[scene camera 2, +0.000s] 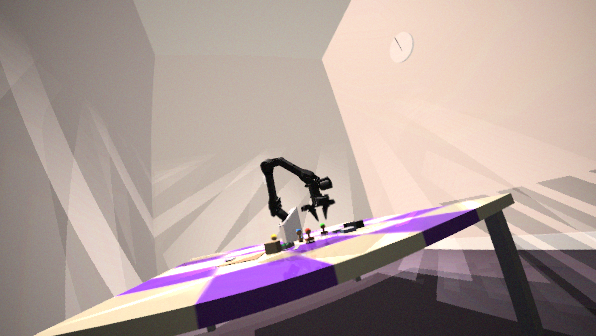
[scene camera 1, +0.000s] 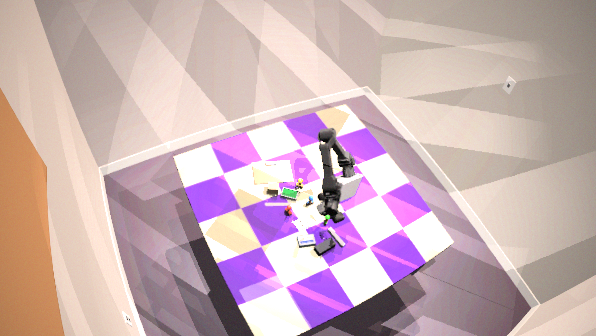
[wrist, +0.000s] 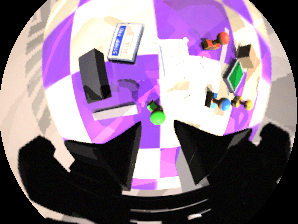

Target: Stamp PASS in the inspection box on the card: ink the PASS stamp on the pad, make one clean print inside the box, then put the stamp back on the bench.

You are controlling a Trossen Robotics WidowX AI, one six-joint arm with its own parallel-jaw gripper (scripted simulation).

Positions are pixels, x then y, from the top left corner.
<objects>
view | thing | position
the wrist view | my gripper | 157, 123
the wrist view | black box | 95, 83
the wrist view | white card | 174, 54
</objects>
